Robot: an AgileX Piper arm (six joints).
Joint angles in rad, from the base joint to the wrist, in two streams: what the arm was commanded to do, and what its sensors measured. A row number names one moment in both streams.
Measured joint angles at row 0:
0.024, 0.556, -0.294, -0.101, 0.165, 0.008
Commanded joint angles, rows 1 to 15:
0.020, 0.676, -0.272, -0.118, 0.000, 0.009
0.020, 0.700, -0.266, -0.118, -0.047, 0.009
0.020, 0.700, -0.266, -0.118, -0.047, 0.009
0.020, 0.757, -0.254, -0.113, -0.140, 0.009
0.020, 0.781, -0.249, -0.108, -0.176, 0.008
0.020, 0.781, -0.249, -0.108, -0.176, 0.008
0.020, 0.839, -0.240, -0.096, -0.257, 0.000
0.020, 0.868, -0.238, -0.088, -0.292, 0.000
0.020, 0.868, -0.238, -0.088, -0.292, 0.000
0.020, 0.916, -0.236, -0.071, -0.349, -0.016
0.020, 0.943, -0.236, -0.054, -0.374, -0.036
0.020, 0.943, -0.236, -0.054, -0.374, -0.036
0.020, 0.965, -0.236, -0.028, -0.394, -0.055
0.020, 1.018, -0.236, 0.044, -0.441, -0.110
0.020, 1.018, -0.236, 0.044, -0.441, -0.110
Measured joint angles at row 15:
0.024, 0.960, -0.239, -0.042, -0.358, -0.041
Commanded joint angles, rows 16 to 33:
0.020, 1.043, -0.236, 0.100, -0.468, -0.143
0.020, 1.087, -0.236, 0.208, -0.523, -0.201
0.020, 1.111, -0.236, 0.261, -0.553, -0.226
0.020, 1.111, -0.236, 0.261, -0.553, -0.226
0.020, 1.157, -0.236, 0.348, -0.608, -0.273
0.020, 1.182, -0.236, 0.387, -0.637, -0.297
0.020, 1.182, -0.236, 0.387, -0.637, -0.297
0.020, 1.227, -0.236, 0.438, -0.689, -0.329
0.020, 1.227, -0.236, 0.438, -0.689, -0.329
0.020, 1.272, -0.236, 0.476, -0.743, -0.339
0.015, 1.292, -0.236, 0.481, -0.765, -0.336
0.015, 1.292, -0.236, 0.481, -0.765, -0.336
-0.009, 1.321, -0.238, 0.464, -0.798, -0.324
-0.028, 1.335, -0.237, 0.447, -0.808, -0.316
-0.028, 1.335, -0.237, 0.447, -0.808, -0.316
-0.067, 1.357, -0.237, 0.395, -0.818, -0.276
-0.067, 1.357, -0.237, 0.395, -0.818, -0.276
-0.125, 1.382, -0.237, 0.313, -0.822, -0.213
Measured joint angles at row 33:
-0.065, 1.357, -0.241, 0.410, -0.792, -0.278
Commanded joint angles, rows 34 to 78:
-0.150, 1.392, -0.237, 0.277, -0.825, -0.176
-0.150, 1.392, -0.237, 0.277, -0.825, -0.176
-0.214, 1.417, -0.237, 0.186, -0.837, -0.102
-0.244, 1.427, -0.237, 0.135, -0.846, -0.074
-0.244, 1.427, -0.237, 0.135, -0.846, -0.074
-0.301, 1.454, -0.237, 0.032, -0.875, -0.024
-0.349, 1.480, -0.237, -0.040, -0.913, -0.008
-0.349, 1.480, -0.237, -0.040, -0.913, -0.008
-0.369, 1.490, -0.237, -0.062, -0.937, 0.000
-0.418, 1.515, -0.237, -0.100, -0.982, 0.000
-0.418, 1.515, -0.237, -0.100, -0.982, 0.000
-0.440, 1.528, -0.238, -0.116, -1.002, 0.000
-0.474, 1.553, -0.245, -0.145, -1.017, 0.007
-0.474, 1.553, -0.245, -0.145, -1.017, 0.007
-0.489, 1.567, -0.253, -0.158, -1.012, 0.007
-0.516, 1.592, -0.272, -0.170, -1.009, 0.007
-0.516, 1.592, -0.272, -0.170, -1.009, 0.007
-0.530, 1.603, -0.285, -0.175, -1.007, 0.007
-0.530, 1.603, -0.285, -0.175, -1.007, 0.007
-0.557, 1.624, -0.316, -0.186, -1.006, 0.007
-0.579, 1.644, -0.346, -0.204, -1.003, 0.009
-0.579, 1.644, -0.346, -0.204, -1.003, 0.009
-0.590, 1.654, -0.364, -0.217, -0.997, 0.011
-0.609, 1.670, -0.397, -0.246, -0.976, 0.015
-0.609, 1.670, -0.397, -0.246, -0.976, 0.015
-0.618, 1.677, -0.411, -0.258, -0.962, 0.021
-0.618, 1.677, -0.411, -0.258, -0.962, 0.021
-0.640, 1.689, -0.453, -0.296, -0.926, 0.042
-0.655, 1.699, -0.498, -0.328, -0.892, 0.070
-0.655, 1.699, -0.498, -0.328, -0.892, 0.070
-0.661, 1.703, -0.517, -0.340, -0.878, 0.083
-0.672, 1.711, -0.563, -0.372, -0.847, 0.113
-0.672, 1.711, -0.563, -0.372, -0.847, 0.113
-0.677, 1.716, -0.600, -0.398, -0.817, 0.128
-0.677, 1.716, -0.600, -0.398, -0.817, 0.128
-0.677, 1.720, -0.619, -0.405, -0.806, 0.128
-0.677, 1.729, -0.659, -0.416, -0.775, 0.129
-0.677, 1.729, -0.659, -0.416, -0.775, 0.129
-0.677, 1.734, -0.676, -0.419, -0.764, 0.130
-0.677, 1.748, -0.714, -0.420, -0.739, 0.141
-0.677, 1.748, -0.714, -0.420, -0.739, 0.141
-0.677, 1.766, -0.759, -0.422, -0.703, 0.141
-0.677, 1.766, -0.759, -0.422, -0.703, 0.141
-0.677, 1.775, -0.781, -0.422, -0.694, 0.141
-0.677, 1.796, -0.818, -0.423, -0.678, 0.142
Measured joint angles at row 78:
-0.671, 1.775, -0.765, -0.411, -0.711, 0.138
